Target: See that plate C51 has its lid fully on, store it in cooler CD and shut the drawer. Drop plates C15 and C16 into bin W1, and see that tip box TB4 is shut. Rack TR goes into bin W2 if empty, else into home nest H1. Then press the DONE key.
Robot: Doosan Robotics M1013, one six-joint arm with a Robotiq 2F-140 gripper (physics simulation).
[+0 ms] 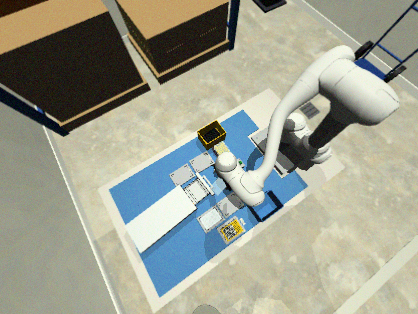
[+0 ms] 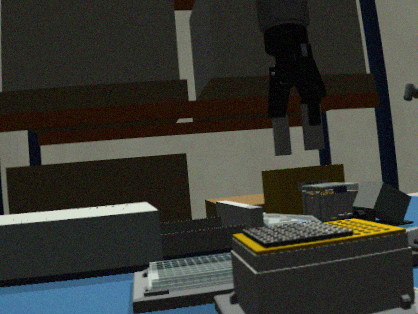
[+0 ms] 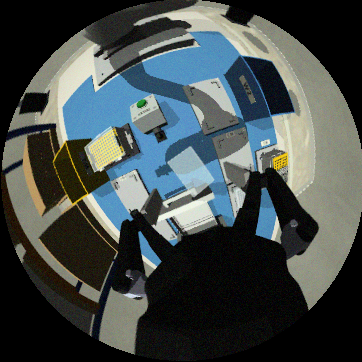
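Seen in the pictures: gripper, fingertip midpoint: (image 1: 221,179) (image 2: 297,152) (image 3: 191,182); arm's base at its link origin: (image 1: 282,137).
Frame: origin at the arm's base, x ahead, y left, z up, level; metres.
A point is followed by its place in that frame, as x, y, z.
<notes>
My gripper (image 2: 298,142) @(0.621, 0.063, 0.129) (image 3: 191,182) @(0.621, 0.063, 0.129) is open and empty, high above the mat. A clear flat lid (image 3: 191,169) @(0.631, 0.073, 0.010) lies on the mat by the handle of the open drawer (image 1: 197,191) @(0.796, 0.028, -0.007) (image 3: 197,217) @(0.824, 0.041, -0.007) of the white cooler (image 1: 162,217) @(1.080, 0.073, 0.064) (image 2: 75,245) @(0.973, 0.151, 0.026). A clear plate (image 1: 211,219) @(0.805, 0.247, -0.005) (image 2: 195,272) @(0.819, 0.269, 0.005) sits in a nest; its label is unreadable. A yellow-topped box (image 1: 231,230) @(0.727, 0.370, 0.057) (image 2: 380,231) @(0.680, 0.405, 0.052) (image 3: 280,162) @(0.687, 0.367, 0.053), partly filled with dark pieces, stands at the H1 label. A clear-covered yellow tip box (image 1: 221,148) @(0.484, -0.152, 0.057) (image 3: 106,148) @(0.487, -0.118, 0.057) stands beside bin W1 (image 3: 70,170) @(0.465, -0.355, 0.034); whether its lid is fully shut is unclear.
Blue bin W2 (image 3: 245,97) @(0.469, 0.288, 0.031) stands at the mat's edge. The DONE key box (image 3: 149,117) @(0.466, 0.020, 0.051) has a green button. Pale nest plates (image 1: 202,162) @(0.655, -0.147, -0.008) (image 1: 182,174) @(0.833, -0.141, -0.008) (image 3: 212,105) @(0.469, 0.194, -0.008) lie on the blue mat (image 1: 175,272) @(1.168, 0.407, -0.021). Shelving with large boxes (image 1: 175,42) stands beyond the mat.
</notes>
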